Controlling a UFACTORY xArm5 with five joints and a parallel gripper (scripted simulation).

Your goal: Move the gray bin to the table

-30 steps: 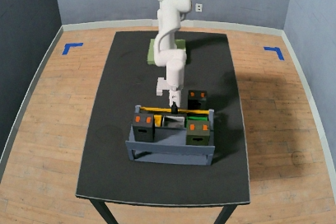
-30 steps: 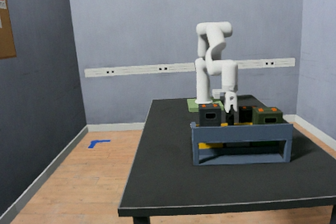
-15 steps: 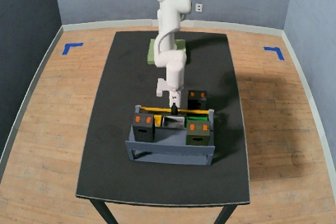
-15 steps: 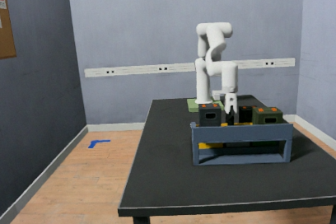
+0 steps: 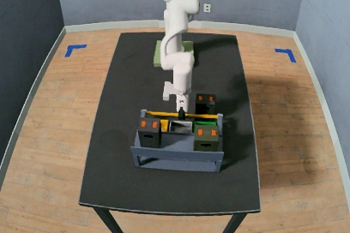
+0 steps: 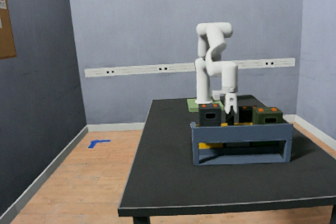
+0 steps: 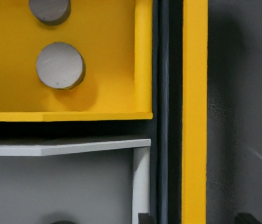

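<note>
The yellow bar is 20 mm below my hand. Round my hand: blue-gray shelf: 130 mm ahead, 10 mm below; then green bin: 100 mm ahead, 110 mm to the left, 30 mm below; then gray open bin: 110 mm ahead, 30 mm below.
</note>
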